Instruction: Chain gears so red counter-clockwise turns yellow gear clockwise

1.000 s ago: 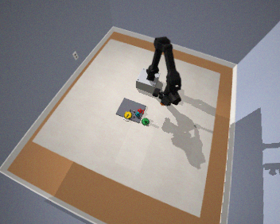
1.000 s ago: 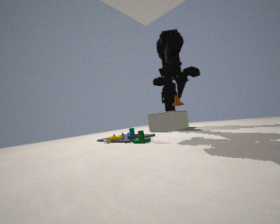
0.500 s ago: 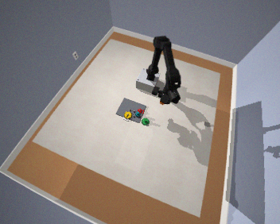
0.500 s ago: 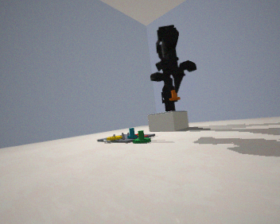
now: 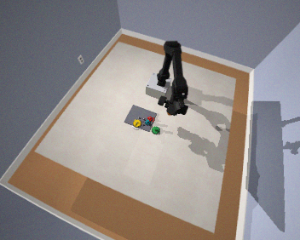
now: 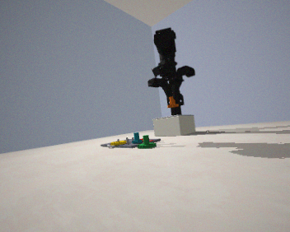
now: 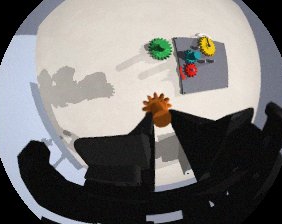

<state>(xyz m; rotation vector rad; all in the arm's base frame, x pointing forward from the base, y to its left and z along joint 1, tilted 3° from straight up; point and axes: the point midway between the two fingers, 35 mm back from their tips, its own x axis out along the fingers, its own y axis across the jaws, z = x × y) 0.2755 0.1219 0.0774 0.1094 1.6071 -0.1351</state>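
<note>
Right now the teal gear is 7 cm ahead of my gripper tip, 14 cm to the right of it and 13 cm below it. Round my gripper tip: green gear (11 cm ahead, 6 cm to the right, 14 cm below); yellow gear (9 cm ahead, 22 cm to the right, 14 cm below); orange gear (1 cm below).
</note>
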